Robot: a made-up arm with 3 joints. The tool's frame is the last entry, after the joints.
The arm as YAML. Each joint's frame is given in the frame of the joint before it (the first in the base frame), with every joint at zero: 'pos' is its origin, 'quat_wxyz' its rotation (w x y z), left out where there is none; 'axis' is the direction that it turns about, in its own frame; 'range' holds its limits. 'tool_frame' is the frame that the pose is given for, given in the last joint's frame.
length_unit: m
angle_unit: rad
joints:
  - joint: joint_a
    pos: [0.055, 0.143, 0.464]
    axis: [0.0, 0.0, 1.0]
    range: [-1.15, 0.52]
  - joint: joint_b
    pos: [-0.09, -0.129, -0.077]
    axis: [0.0, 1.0, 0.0]
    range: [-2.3, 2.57]
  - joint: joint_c
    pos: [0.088, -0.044, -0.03]
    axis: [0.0, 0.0, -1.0]
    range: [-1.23, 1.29]
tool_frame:
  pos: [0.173, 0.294, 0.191]
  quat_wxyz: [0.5, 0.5, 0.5, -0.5]
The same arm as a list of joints. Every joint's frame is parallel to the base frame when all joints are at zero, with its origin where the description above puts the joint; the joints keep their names.
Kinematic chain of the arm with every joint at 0, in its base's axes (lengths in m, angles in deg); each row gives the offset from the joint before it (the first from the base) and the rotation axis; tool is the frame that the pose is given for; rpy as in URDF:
joint_a: xyz 0.0550 0.1430 0.4640 axis +z
joint_b: xyz -0.0900 -0.1290 -0.0770 axis +y
joint_c: xyz 0.0880 -0.0440 -0.0300 axis -z
tool: xyz 0.1730 0.2940 0.1910 rpy 90.00 90.00 0.00
Joint limits (deg, base to tool): -65.89..29.79 -131.78..147.25 -70.47..73.91

